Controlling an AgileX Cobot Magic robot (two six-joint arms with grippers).
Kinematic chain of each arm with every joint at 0, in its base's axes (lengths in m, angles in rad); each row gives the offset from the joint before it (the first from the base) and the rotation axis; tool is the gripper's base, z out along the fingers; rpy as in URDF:
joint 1: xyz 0 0 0.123 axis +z
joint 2: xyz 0 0 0 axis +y
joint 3: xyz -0.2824 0 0.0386 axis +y
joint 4: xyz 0.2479 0 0.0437 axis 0.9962 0 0.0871
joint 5: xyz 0 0 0 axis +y
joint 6: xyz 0.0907 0 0.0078 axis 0.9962 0 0.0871
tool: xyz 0 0 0 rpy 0 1.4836 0
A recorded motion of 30 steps. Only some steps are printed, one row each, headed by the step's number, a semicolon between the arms.
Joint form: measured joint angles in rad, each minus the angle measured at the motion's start. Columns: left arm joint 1, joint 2, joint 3, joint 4, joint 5, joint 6; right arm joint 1, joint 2, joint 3, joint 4, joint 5, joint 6.
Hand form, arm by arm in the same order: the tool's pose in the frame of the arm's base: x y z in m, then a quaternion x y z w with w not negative. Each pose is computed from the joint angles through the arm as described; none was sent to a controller.
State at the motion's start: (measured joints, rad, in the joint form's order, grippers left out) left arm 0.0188 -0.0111 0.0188 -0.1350 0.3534 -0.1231; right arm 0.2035 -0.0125 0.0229 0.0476 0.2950 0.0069
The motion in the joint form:
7: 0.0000 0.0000 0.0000 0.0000 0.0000 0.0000; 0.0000 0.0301 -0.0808 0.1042 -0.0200 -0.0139
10: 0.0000 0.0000 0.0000 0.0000 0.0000 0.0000; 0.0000 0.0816 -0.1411 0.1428 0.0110 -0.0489
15: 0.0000 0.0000 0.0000 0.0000 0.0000 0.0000; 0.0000 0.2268 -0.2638 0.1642 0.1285 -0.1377
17: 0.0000 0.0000 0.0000 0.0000 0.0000 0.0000; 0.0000 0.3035 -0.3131 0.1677 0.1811 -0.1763
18: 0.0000 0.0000 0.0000 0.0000 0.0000 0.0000; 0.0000 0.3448 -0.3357 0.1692 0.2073 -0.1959
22: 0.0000 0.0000 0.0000 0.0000 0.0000 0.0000; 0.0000 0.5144 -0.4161 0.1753 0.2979 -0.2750
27: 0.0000 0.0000 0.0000 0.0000 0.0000 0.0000; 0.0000 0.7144 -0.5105 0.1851 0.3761 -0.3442
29: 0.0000 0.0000 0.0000 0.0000 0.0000 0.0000; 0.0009 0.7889 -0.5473 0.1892 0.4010 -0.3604
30: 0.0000 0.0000 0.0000 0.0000 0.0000 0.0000; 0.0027 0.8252 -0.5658 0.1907 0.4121 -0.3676
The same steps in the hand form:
7: 0.0531 -0.0033 0.1758 -0.09262 0.79063 -0.08816 0.59879; 0.0524 0.0146 0.2070 -0.03774 0.75532 0.12683 0.64186
10: 0.0531 -0.0033 0.1758 -0.09262 0.79063 -0.08816 0.59879; 0.0538 0.0164 0.2218 -0.04273 0.76153 0.13182 0.63315
15: 0.0531 -0.0033 0.1758 -0.09262 0.79063 -0.08816 0.59879; 0.0625 0.0210 0.2440 -0.08213 0.80068 0.11315 0.58256
17: 0.0531 -0.0033 0.1758 -0.09262 0.79063 -0.08816 0.59879; 0.0693 0.0234 0.2508 -0.10208 0.82114 0.10350 0.55191
18: 0.0531 -0.0033 0.1758 -0.09262 0.79063 -0.08816 0.59879; 0.0733 0.0248 0.2530 -0.11249 0.83202 0.09880 0.53417
22: 0.0531 -0.0033 0.1758 -0.09262 0.79063 -0.08816 0.59879; 0.0922 0.0305 0.2579 -0.15431 0.87035 0.08280 0.46024
27: 0.0531 -0.0033 0.1758 -0.09262 0.79063 -0.08816 0.59879; 0.1192 0.0380 0.2610 -0.19082 0.90185 0.07588 0.38014
29: 0.0531 -0.0033 0.1758 -0.09262 0.79063 -0.08816 0.59879; 0.1304 0.0410 0.2614 -0.19997 0.91125 0.07653 0.35183
30: 0.0531 -0.0033 0.1758 -0.09262 0.79063 -0.08816 0.59879; 0.1361 0.0428 0.2615 -0.20472 0.91515 0.07707 0.33859

